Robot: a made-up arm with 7 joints. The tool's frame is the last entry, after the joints. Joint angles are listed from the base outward. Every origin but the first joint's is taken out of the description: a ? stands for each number. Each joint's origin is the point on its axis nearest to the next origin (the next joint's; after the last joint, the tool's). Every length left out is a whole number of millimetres.
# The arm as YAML. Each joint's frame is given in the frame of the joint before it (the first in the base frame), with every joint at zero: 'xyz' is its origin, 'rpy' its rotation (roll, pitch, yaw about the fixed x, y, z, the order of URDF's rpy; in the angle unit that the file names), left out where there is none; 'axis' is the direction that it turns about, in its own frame. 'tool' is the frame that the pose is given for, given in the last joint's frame.
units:
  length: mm
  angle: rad
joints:
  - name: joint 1
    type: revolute
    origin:
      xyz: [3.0, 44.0, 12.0]
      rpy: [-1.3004, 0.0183, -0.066]
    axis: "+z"
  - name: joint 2
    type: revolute
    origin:
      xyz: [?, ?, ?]
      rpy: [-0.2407, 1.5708, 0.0]
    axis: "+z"
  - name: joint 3
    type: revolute
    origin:
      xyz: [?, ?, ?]
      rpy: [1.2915, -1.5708, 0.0]
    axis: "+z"
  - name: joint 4
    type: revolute
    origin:
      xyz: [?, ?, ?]
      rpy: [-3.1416, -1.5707, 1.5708]
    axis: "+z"
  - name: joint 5
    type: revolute
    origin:
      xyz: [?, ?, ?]
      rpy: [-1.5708, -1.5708, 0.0]
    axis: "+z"
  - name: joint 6
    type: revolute
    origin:
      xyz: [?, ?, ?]
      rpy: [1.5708, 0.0, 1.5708]
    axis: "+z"
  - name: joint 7
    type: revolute
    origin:
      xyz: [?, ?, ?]
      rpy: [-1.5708, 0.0, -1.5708]
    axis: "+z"
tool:
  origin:
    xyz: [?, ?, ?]
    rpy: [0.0, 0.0, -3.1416]
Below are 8 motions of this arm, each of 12 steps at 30 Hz.
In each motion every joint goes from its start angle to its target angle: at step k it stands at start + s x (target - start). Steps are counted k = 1, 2, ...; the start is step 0. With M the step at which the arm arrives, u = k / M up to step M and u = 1 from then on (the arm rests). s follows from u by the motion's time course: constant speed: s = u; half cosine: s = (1 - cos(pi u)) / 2; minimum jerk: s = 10 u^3 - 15 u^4 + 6 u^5.
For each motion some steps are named. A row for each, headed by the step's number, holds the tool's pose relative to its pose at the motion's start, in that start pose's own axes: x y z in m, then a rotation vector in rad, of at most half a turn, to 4 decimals.
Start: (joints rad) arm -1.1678 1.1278 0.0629 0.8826 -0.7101 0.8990 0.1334
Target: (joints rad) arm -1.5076 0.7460 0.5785 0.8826 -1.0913 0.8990 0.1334
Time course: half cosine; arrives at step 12
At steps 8, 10, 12:
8: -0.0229 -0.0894 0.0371 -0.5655 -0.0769 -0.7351
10: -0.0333 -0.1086 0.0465 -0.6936 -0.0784 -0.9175
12: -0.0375 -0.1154 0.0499 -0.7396 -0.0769 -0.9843

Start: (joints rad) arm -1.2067 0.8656 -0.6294 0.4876 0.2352 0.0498 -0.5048
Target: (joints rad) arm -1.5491 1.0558 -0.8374 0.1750 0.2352 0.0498 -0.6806
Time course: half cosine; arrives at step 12
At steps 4, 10, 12:
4: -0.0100 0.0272 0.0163 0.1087 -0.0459 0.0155
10: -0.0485 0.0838 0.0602 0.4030 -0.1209 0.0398
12: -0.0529 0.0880 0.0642 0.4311 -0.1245 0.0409

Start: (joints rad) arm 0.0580 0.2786 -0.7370 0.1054 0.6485 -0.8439 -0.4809
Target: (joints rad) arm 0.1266 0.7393 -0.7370 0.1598 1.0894 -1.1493 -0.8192
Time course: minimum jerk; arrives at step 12
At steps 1, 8, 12:
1: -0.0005 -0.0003 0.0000 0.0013 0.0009 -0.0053
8: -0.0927 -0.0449 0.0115 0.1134 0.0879 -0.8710
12: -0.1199 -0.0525 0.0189 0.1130 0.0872 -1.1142

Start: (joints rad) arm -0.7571 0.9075 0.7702 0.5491 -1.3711 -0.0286 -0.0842
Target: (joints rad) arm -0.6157 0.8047 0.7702 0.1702 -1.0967 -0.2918 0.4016
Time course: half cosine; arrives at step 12
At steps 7, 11, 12:
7: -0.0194 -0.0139 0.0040 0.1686 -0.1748 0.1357
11: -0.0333 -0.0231 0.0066 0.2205 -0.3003 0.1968
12: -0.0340 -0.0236 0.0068 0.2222 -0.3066 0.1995

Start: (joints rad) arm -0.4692 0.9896 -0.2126 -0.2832 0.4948 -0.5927 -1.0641
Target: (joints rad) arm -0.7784 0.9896 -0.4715 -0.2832 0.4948 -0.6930 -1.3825
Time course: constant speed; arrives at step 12
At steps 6, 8, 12:
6: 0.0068 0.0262 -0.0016 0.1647 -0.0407 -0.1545
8: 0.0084 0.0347 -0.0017 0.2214 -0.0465 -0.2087
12: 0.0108 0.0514 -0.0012 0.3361 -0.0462 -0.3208

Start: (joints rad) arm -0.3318 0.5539 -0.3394 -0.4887 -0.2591 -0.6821 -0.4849
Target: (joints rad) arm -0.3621 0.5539 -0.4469 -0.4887 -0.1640 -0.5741 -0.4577
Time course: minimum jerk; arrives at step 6
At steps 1, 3, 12:
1: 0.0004 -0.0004 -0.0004 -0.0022 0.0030 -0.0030
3: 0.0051 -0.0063 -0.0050 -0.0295 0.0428 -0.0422
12: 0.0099 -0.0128 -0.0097 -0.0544 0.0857 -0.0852

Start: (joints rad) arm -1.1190 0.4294 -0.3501 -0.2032 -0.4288 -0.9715 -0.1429
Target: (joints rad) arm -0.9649 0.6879 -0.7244 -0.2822 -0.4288 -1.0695 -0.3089
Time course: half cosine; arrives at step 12
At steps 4, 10, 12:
4: -0.0106 -0.0073 0.0073 -0.0636 0.0472 -0.1054
10: -0.0420 -0.0262 0.0351 -0.2776 0.1773 -0.3480
12: -0.0451 -0.0279 0.0386 -0.3015 0.1898 -0.3679

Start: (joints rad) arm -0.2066 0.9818 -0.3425 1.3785 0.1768 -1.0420 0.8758
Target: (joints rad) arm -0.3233 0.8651 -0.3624 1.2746 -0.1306 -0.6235 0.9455
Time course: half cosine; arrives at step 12
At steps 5, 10, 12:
5: 0.0123 -0.0153 0.0070 -0.0049 0.1134 0.1323
10: 0.0291 -0.0378 0.0202 -0.0338 0.3162 0.2912
12: 0.0309 -0.0405 0.0220 -0.0387 0.3424 0.3062

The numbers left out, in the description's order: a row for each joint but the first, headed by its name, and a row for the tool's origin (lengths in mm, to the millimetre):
joint 2: -4.0 16.0 0.0
joint 3: 56.0 220.0 0.0
joint 4: 22.0 1.0 0.0
joint 5: -7.0 119.0 0.0
joint 6: 0.0 0.0 0.0
joint 7: 0.0 45.0 0.0
tool: 0.0 0.0 0.0

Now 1 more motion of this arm.
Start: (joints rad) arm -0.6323 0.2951 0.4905 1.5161 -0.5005 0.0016 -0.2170
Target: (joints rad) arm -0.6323 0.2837 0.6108 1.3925 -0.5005 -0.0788 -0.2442
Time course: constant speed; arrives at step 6
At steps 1, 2, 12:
1: 0.0004 -0.0015 0.0032 -0.0130 -0.0342 -0.0142
2: 0.0008 -0.0028 0.0064 -0.0260 -0.0686 -0.0277
12: 0.0008 -0.0068 0.0198 -0.0771 -0.2086 -0.0750

